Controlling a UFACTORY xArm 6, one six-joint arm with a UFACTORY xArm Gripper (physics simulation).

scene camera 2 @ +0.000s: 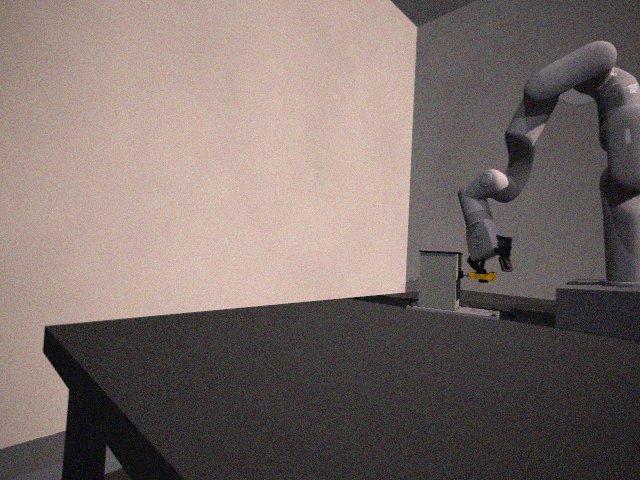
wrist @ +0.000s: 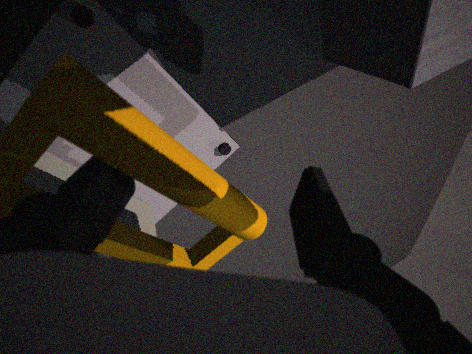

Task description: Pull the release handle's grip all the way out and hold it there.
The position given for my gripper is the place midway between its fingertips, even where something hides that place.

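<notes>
My gripper (scene camera 2: 495, 277) is there for me to see, and it's also there (wrist: 215, 177), where I see a light base plate (wrist: 98, 42) as well.
</notes>
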